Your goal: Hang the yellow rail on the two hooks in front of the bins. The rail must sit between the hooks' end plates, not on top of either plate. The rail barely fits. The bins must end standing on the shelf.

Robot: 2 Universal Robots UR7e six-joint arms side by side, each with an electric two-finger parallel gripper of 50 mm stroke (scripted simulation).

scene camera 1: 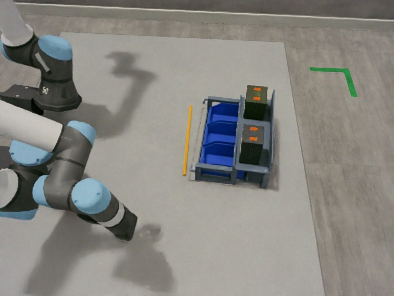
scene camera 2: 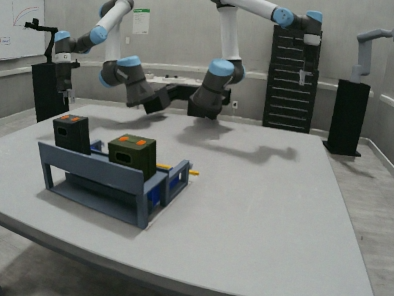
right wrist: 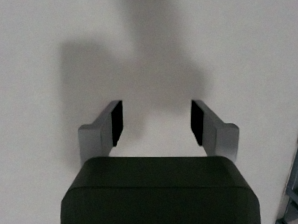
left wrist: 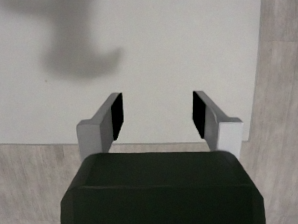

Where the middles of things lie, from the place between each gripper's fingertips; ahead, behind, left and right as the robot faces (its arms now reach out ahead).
My right gripper is now 43 cm short of the blue-grey shelf (scene camera 2: 135,210), 41 cm to the right of it and 10 cm above it.
The blue-grey shelf lies 670 mm to the right of my left hand, 570 mm ahead of it and 250 mm below it.
